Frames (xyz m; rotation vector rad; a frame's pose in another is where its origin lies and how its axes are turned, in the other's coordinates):
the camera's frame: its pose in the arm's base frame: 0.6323 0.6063 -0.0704 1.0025 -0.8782 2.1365
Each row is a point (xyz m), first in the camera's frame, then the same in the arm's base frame.
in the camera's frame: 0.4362 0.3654 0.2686
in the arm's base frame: 0.2402 0.2901 0.3067
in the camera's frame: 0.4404 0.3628 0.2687
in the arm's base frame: 0.2400 0.2926 0.3110
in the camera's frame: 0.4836 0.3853 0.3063
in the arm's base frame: 0.2159 0.2609 0.3579
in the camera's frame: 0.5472 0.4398 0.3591
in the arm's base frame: 0.1633 0.2036 0.4192
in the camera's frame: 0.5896 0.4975 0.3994
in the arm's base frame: 0.1145 0.1488 0.4561
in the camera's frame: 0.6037 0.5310 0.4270
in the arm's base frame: 0.0933 0.1112 0.4710
